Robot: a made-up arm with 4 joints.
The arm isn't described. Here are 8 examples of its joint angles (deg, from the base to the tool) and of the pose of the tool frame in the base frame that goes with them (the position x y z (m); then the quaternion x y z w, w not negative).
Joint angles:
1: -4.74 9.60 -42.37 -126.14
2: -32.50 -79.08 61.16 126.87
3: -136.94 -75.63 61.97 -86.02
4: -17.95 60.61 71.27 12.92
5: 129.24 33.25 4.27 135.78
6: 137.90 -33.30 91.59 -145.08
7: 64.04 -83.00 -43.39 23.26
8: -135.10 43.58 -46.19 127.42
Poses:
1: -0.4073 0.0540 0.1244 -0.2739 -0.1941 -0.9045 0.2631
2: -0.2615 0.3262 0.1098 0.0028 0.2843 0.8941 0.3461
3: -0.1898 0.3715 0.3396 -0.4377 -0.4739 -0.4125 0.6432
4: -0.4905 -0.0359 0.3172 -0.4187 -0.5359 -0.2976 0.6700
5: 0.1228 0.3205 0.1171 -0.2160 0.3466 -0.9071 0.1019
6: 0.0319 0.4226 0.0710 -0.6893 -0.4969 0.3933 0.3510
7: -0.0015 0.2874 -0.1259 0.2586 0.2116 0.8030 0.4936
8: -0.1683 0.2723 0.3017 0.2293 0.0656 -0.5076 0.8279
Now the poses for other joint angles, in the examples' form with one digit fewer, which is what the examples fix.
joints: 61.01 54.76 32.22 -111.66
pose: -0.108 0.106 -0.262 -0.144 0.348 0.921 0.103
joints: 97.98 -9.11 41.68 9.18
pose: 0.275 0.056 -0.046 0.739 -0.577 0.285 0.200
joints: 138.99 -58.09 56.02 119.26
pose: -0.108 0.213 -0.013 0.328 0.701 -0.570 0.277
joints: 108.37 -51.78 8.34 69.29
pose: -0.038 0.270 0.106 -0.151 0.310 -0.937 0.050
